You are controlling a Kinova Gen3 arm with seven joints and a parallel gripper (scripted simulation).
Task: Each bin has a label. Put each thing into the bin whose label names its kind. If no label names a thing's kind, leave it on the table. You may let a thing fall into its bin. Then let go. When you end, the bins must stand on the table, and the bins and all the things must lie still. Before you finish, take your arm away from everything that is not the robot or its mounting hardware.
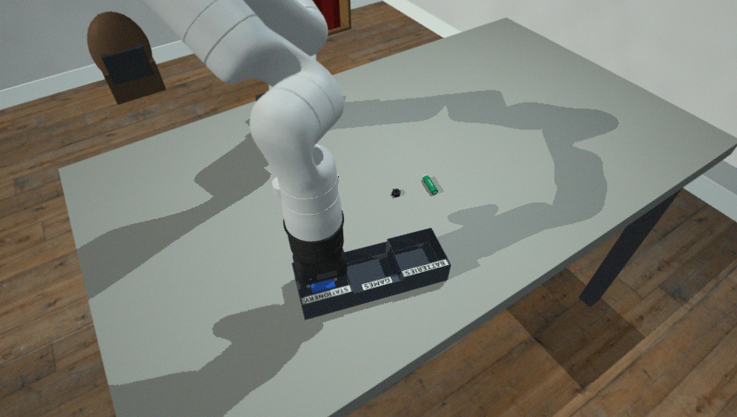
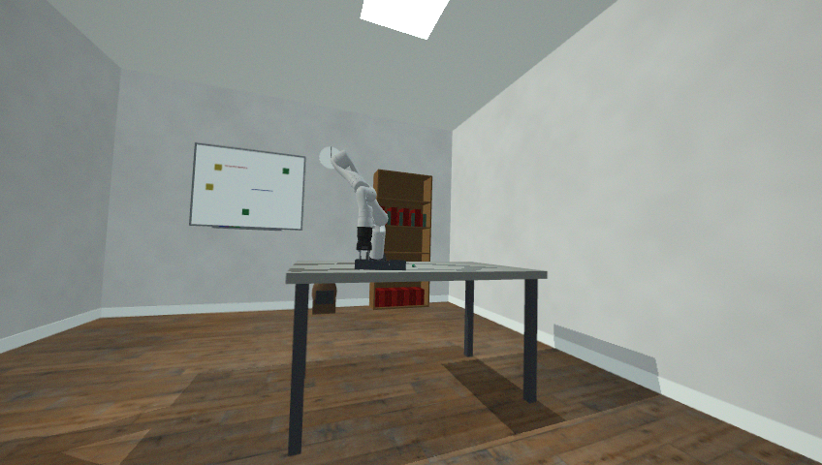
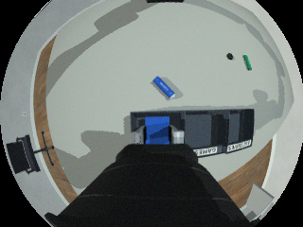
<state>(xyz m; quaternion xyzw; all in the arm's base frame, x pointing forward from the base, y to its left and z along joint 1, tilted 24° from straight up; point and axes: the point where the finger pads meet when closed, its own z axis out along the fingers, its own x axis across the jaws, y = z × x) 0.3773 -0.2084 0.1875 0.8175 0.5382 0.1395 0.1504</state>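
The small white thing lies 3 cm below my hand. The rest, counted from my hand: blue battery 7 cm behind, 5 cm to the left, 4 cm below; blue block 1 cm below; black piece 8 cm behind, 25 cm to the left, 4 cm below.
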